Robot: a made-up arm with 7 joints. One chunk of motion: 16 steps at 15 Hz.
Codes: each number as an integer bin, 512 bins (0 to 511) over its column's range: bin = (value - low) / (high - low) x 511, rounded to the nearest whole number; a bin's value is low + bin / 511 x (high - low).
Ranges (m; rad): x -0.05..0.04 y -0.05..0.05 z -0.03..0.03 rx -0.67..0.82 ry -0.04..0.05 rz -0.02..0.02
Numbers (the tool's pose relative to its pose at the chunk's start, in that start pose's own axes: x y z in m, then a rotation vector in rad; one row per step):
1: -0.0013 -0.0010 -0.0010 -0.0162 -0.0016 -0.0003
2: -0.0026 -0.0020 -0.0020 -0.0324 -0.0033 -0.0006
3: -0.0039 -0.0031 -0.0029 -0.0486 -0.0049 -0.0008
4: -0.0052 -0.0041 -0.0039 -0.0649 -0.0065 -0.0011
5: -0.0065 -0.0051 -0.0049 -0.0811 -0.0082 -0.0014
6: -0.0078 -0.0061 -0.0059 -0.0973 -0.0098 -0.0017
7: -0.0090 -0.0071 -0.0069 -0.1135 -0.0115 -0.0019
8: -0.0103 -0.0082 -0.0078 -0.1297 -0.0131 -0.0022
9: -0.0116 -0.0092 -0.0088 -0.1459 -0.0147 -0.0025
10: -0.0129 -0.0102 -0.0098 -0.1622 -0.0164 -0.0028
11: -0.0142 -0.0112 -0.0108 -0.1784 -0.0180 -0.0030
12: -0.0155 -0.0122 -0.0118 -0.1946 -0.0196 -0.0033
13: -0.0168 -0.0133 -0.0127 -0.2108 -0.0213 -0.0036
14: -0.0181 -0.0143 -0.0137 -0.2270 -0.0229 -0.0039
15: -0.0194 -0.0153 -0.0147 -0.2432 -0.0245 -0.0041
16: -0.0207 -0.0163 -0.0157 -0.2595 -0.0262 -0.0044
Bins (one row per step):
1: 277 250 247 224 218 252
2: 269 245 238 219 208 248
3: 262 240 231 213 199 245
4: 254 235 222 208 190 241
5: 247 229 214 202 181 238
6: 240 224 205 196 171 234
7: 233 219 197 191 162 231
8: 225 214 189 185 153 227
9: 218 208 181 180 144 224
10: 211 203 172 174 134 220
11: 203 198 164 169 125 217
12: 196 193 155 163 116 213
13: 189 188 147 157 106 210
14: 181 182 139 152 97 206
15: 174 177 130 146 88 203
16: 166 172 122 141 78 199

